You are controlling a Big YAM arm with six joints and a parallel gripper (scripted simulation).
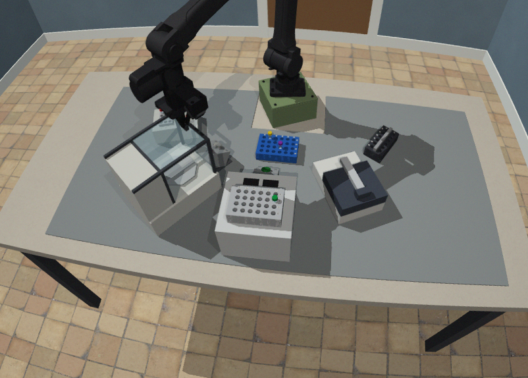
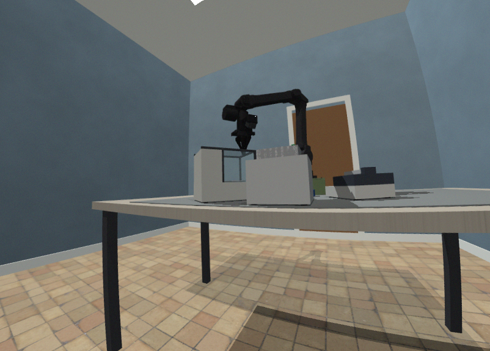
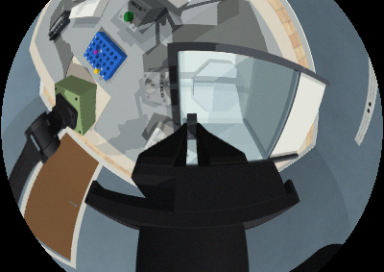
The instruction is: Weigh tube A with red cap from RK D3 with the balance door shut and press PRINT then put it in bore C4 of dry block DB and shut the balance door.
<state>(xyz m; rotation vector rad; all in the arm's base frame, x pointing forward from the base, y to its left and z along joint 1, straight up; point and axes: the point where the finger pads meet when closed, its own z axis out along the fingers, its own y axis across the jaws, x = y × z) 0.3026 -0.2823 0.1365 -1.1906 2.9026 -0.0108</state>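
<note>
Right now my hand is 20 mm to the left of the balance door, 20 mm short of it and 10 mm above it. Round my hand: blue tube rack RK 250 mm to the left, 210 mm below, 100 mm behind; then grey well block 210 mm ahead, 190 mm to the left, 70 mm below; then spectrophotometer SP 450 mm to the left, 160 mm below, 70 mm ahead.
</note>
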